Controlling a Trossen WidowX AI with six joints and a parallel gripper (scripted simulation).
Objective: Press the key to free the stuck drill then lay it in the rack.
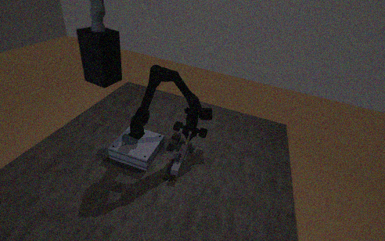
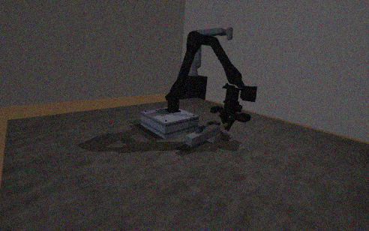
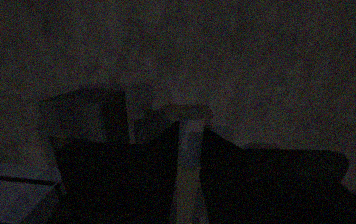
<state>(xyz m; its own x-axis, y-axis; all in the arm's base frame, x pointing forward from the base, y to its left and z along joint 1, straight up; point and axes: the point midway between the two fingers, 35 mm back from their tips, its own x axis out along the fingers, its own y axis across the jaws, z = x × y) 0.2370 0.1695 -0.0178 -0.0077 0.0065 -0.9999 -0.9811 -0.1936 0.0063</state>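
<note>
The drill is 40 mm to the right of my gripper tip, 30 mm above it and 10 mm ahead of it. The rest, counted from my gripper tip: dark key 200 mm to the right, 40 mm ahead, 30 mm above; then grey fixture block 170 mm to the right, 30 mm ahead, 20 mm above.
</note>
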